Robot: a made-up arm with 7 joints. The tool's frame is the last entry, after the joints. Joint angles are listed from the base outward. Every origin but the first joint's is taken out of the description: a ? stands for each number. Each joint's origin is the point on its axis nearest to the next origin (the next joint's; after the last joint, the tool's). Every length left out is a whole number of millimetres.
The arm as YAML. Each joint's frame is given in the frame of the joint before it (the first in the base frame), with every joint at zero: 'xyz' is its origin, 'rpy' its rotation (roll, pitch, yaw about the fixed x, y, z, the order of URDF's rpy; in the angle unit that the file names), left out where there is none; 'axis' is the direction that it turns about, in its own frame. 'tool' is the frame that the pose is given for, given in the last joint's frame.
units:
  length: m
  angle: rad
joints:
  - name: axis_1
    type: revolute
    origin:
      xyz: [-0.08, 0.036, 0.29]
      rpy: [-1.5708, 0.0, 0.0]
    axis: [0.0, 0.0, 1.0]
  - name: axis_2
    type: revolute
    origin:
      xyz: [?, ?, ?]
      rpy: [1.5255, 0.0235, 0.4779]
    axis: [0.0, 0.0, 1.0]
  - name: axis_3
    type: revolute
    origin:
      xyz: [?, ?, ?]
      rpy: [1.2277, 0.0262, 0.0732]
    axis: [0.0, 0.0, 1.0]
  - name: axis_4
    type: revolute
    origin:
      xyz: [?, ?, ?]
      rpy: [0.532, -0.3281, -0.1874]
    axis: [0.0, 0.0, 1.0]
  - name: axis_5
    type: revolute
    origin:
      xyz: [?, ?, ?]
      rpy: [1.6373, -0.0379, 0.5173]
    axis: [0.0, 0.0, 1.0]
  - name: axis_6
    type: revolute
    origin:
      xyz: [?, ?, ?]
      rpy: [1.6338, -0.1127, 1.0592]
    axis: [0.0, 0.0, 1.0]
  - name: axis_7
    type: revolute
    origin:
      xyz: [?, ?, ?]
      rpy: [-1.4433, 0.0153, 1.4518]
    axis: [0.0, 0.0, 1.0]
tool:
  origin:
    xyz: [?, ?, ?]
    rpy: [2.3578, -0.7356, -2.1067]
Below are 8 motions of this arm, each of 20 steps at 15 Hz.
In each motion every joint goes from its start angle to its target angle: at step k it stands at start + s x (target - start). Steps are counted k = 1, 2, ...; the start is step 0. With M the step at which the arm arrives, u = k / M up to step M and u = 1 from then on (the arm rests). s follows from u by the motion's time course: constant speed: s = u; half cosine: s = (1 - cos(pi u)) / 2; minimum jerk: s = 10 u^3 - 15 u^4 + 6 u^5.
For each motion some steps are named. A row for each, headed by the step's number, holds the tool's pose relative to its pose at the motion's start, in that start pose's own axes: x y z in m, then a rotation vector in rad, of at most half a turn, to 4 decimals.
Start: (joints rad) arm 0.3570 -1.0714 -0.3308 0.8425 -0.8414 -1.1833 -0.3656
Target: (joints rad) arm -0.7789 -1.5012 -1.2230 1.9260 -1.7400 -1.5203 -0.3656
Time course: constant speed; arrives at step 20
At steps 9, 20:
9: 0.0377 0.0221 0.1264 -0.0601 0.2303 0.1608
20: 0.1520 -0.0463 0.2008 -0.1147 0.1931 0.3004

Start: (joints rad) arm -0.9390 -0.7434 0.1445 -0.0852 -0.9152 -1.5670 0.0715
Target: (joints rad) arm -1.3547 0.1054 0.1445 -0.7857 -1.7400 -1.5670 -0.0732
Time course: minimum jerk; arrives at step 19
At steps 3, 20:
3: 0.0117 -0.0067 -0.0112 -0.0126 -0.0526 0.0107
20: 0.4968 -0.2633 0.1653 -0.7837 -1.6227 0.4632

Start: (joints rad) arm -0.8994 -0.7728 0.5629 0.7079 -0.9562 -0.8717 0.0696
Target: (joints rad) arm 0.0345 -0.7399 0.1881 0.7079 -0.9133 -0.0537 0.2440
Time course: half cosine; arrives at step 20
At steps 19, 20:
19: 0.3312 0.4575 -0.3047 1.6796 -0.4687 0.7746
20: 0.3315 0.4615 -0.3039 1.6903 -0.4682 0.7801

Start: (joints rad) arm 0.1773 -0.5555 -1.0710 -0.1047 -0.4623 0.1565 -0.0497
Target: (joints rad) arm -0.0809 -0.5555 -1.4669 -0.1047 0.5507 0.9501 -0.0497
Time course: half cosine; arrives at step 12
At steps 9, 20:
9: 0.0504 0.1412 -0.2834 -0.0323 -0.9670 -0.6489
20: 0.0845 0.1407 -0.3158 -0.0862 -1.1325 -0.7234

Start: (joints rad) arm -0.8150 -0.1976 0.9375 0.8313 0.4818 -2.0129 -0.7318
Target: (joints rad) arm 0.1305 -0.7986 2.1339 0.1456 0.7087 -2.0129 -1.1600
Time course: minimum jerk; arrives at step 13
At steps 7, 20:
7: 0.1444 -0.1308 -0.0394 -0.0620 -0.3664 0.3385
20: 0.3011 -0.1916 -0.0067 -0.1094 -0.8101 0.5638

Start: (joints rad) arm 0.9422 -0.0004 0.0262 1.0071 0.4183 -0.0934 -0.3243
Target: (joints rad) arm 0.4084 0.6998 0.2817 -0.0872 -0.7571 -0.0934 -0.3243
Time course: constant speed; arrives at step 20
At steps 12, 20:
12: 0.2780 0.0026 -0.2799 0.7736 -0.4246 0.4474
20: 0.5716 0.1642 -0.3226 1.2350 -0.8049 0.9921

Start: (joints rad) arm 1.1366 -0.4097 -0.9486 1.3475 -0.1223 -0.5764 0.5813
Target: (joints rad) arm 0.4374 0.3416 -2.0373 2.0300 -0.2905 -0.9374 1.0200
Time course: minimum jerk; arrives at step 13
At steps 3, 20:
3: 0.0062 0.0108 0.0095 -0.0265 -0.0023 0.0123
20: -0.0235 0.1266 0.1204 -0.6560 -0.1579 0.0017

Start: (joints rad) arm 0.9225 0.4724 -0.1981 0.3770 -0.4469 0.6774 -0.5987
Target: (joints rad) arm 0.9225 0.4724 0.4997 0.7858 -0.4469 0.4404 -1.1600
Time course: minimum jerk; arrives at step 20
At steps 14, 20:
14: 0.5329 -0.0174 0.1330 -0.5121 -0.3076 1.2264
20: 0.6198 0.0498 0.1705 -0.6051 -0.3970 1.4658

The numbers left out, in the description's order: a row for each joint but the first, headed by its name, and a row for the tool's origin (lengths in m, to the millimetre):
axis_2: -0.03 0.057 0.0
axis_3: 0.008 -0.016 0.0
axis_4: 0.25 0.02 0.0
axis_5: 0.105 0.146 0.0
axis_6: -0.011 0.026 0.0
axis_7: 0.239 -0.037 0.0
tool: 0.188 0.049 0.0

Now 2 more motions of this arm.
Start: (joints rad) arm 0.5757 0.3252 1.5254 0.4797 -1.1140 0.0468 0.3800
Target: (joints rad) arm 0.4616 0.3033 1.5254 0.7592 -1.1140 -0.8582 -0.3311
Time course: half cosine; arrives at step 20
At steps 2, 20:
2: 0.0016 -0.0006 0.0090 -0.0368 0.0076 0.0029
20: 0.1937 0.1619 0.3445 -1.3833 0.5404 0.4289

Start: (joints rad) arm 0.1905 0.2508 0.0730 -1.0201 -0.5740 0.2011 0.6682
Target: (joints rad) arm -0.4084 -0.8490 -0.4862 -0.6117 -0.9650 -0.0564 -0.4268
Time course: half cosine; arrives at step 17
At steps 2, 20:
2: -0.0137 0.0038 0.0033 -0.0619 -0.0441 0.0147
20: -0.3744 0.0987 -0.0105 -1.8765 -1.0644 0.5489

